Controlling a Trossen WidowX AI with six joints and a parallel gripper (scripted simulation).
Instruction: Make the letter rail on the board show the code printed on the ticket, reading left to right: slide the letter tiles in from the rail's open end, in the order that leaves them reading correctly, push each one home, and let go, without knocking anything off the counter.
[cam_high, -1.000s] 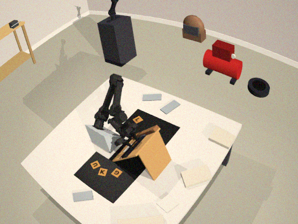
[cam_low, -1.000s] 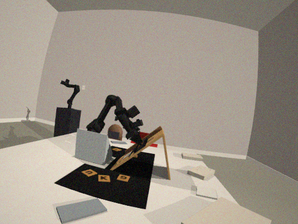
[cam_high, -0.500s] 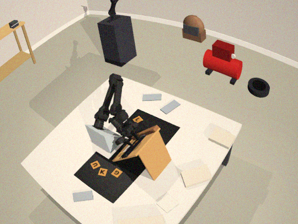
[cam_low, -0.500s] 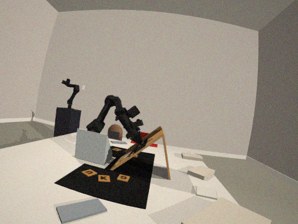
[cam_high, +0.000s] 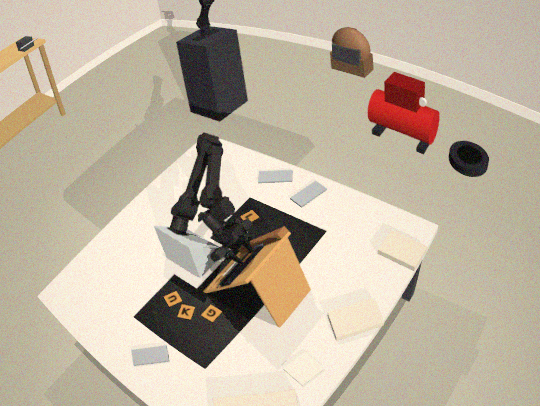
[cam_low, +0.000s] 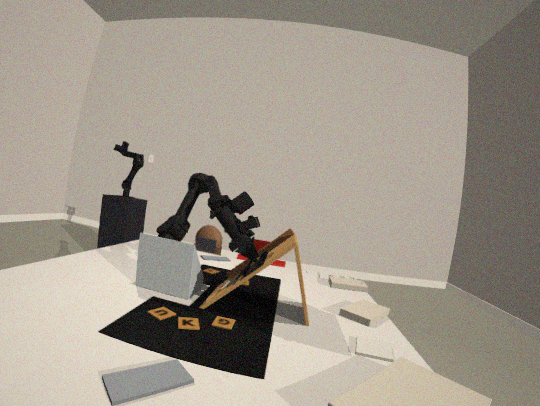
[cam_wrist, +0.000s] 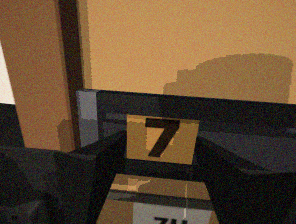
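The white ticket lies 7 cm behind my gripper tip, 2 cm to the right of it and 8 cm below it. The rest, counted from my gripper tip: black mat: 14 cm behind, 3 cm to the right, 15 cm below; then 7 tile: right at my gripper tip; then g tile: 4 cm behind, 20 cm to the right, 15 cm below.
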